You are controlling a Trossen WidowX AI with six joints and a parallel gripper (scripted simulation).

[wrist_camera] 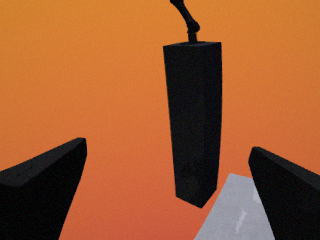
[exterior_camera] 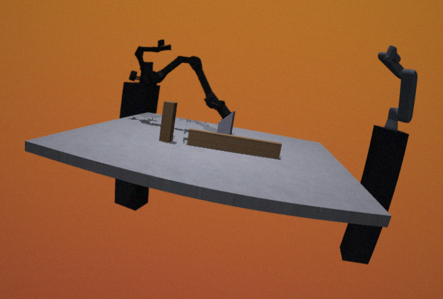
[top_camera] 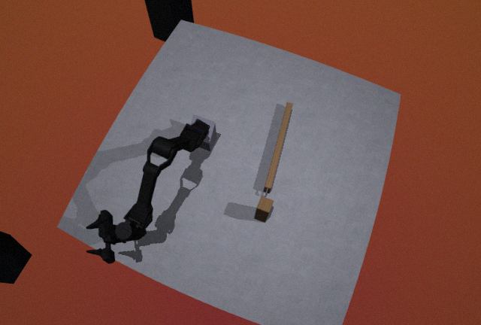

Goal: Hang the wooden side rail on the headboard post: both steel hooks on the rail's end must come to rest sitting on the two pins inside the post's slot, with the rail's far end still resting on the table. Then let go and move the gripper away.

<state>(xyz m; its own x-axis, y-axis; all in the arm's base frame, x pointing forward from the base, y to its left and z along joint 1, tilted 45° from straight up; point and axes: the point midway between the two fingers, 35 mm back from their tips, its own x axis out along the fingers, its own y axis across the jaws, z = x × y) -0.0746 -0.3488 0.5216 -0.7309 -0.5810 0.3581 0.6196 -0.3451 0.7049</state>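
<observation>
Right now the wooden headboard post is 48 cm ahead of my gripper tip, 47 cm to the left of it and 17 cm below it.
</observation>
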